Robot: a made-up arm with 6 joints. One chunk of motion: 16 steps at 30 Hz.
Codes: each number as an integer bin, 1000 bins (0 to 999) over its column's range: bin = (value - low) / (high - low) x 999, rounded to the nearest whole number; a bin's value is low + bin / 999 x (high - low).
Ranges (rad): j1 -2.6..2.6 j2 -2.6..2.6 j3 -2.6..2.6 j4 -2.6..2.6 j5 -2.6..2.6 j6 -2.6..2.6
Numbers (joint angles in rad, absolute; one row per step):
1: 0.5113 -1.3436 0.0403 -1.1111 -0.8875 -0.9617
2: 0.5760 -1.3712 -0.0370 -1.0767 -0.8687 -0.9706
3: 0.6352 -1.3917 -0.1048 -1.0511 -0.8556 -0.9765
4: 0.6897 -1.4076 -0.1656 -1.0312 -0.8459 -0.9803
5: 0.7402 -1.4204 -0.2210 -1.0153 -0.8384 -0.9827
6: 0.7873 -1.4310 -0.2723 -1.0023 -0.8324 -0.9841
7: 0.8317 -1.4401 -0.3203 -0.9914 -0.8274 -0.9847
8: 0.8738 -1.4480 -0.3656 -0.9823 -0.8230 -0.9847
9: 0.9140 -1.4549 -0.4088 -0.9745 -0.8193 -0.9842
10: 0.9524 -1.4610 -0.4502 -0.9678 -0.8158 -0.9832
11: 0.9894 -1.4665 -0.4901 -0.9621 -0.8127 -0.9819
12: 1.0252 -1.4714 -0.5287 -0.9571 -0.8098 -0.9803
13: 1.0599 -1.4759 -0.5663 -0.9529 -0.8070 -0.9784
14: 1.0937 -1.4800 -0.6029 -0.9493 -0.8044 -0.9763
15: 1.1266 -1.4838 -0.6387 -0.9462 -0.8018 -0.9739
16: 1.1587 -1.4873 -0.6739 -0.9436 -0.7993 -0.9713
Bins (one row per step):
1: 598 241 507 286 329 315
2: 610 236 492 293 333 313
3: 622 232 479 298 335 312
4: 632 229 468 301 337 311
5: 642 227 457 304 338 311
6: 651 225 447 307 340 310
7: 659 223 438 309 341 310
8: 667 221 429 311 341 310
9: 675 220 421 312 342 310
10: 682 219 413 314 343 311
11: 690 218 405 315 343 311
12: 696 217 398 316 344 311
13: 703 216 391 316 344 312
14: 710 215 384 317 345 312
15: 716 214 377 318 345 312
16: 722 214 370 318 346 313

